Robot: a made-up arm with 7 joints. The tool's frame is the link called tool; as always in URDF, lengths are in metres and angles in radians. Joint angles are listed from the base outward.
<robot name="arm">
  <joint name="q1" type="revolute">
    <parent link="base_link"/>
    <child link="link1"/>
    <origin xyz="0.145 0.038 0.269"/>
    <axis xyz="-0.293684 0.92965 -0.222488"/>
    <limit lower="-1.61" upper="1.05"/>
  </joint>
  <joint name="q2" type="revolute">
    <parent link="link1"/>
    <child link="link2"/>
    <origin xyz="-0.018 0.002 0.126"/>
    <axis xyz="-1 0 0"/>
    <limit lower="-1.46" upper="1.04"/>
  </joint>
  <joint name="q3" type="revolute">
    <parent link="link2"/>
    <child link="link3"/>
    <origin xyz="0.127 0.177 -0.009"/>
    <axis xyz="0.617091 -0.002 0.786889"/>
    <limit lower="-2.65" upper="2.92"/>
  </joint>
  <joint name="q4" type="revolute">
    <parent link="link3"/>
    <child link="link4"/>
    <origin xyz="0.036 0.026 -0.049"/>
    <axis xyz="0 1 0"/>
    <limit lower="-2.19" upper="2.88"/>
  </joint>
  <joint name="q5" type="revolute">
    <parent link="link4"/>
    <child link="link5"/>
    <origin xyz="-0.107 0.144 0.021"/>
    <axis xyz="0 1 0"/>
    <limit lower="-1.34" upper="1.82"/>
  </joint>
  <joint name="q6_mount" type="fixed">
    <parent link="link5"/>
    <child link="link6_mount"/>
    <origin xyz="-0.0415 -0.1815 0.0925"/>
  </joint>
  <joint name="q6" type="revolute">
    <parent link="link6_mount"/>
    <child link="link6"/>
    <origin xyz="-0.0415 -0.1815 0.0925"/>
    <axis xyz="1 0 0"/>
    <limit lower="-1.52" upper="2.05"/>
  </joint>
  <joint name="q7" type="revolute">
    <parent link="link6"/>
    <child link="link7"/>
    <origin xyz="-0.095 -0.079 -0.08"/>
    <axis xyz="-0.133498 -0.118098 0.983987"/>
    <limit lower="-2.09" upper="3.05"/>
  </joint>
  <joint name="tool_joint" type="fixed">
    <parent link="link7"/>
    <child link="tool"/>
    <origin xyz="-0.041 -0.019 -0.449" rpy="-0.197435 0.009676 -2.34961"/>
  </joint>
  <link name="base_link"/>
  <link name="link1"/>
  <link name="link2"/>
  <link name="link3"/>
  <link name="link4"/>
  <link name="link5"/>
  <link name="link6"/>
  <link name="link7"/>
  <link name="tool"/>
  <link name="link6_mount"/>
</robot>
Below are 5 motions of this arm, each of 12 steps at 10 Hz.
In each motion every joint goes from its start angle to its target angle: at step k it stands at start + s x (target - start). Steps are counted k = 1, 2, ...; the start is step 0. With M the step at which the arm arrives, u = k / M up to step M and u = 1 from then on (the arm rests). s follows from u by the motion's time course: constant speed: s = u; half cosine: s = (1 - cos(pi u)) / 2; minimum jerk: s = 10 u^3 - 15 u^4 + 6 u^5.
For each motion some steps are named. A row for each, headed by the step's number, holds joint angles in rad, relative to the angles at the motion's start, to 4 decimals.
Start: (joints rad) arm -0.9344 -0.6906 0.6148 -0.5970 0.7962 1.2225 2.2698
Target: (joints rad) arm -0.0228 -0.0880 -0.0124 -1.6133 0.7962 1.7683 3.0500
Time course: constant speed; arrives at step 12
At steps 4, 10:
4: 0.3039 0.2009 -0.2091 -0.3388 0.0000 0.1819 0.2601
10: 0.7597 0.5022 -0.5227 -0.8469 0.0000 0.4548 0.6502

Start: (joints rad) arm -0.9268 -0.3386 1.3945 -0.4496 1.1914 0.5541 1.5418
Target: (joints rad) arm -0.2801 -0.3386 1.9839 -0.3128 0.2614 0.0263 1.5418
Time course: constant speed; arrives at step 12
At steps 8, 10, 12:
8: 0.4311 0.0000 0.3929 0.0912 -0.6200 -0.3519 0.0000
10: 0.5389 0.0000 0.4912 0.1140 -0.7750 -0.4398 0.0000
12: 0.6467 0.0000 0.5894 0.1368 -0.9300 -0.5278 0.0000

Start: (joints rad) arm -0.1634 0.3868 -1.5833 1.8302 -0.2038 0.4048 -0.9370
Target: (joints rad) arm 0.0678 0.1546 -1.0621 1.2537 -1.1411 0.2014 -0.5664
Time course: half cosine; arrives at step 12
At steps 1, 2, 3, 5, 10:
1: 0.0039 -0.0040 0.0089 -0.0098 -0.0160 -0.0035 0.0063
2: 0.0155 -0.0156 0.0349 -0.0386 -0.0628 -0.0136 0.0248
3: 0.0339 -0.0340 0.0763 -0.0844 -0.1373 -0.0298 0.0543
5: 0.0857 -0.0861 0.1932 -0.2136 -0.3474 -0.0754 0.1373
10: 0.2157 -0.2166 0.4863 -0.5379 -0.8745 -0.1898 0.3458

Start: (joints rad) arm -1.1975 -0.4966 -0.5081 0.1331 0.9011 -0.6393 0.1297
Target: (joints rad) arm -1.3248 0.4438 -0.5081 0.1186 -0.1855 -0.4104 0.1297
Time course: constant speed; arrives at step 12
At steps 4, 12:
4: -0.0424 0.3135 0.0000 -0.0048 -0.3622 0.0763 0.0000
12: -0.1273 0.9404 0.0000 -0.0145 -1.0866 0.2289 0.0000

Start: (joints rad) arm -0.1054 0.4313 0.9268 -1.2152 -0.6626 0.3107 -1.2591
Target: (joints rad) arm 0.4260 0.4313 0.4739 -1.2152 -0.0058 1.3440 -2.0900
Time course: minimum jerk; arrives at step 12
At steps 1, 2, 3, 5, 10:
1: 0.0027 0.0000 -0.0023 0.0000 0.0033 0.0053 -0.0042
2: 0.0189 0.0000 -0.0161 0.0000 0.0233 0.0367 -0.0295
3: 0.0550 0.0000 -0.0469 0.0000 0.0680 0.1070 -0.0860
5: 0.1842 0.0000 -0.1570 0.0000 0.2277 0.3582 -0.2880
10: 0.5125 0.0000 -0.4368 0.0000 0.6335 0.9966 -0.8014

